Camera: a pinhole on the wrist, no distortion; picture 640 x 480 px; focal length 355.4 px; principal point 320.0 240.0 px. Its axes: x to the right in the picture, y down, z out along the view. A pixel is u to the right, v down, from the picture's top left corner.
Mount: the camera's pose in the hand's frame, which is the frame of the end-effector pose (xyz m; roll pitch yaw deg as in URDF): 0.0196 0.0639 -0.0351 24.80 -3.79 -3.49
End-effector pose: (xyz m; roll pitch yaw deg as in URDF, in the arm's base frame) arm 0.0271 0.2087 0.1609 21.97 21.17 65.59
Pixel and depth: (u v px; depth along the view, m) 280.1 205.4 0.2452
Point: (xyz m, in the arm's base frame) 0.1453 0.1808 0.3028
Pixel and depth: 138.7 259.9 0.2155
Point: 0.0674 0.1368 0.3337
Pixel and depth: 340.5 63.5 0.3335
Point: 0.3029 0.1290 0.2520
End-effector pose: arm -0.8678 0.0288 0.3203 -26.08 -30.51 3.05
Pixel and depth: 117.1 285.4 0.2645
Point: -1.0999 0.1029 0.4066
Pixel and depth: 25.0 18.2 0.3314
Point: -1.2355 -0.1403 0.3906
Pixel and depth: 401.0 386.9 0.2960
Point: -0.9418 0.1951 0.5584
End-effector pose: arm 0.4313 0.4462 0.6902 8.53 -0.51 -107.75
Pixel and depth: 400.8 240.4 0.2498
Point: 0.3471 0.4173 0.8772
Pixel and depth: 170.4 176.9 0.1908
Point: 0.3998 0.5388 0.8003
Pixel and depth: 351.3 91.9 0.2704
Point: 0.2600 0.4844 0.8302
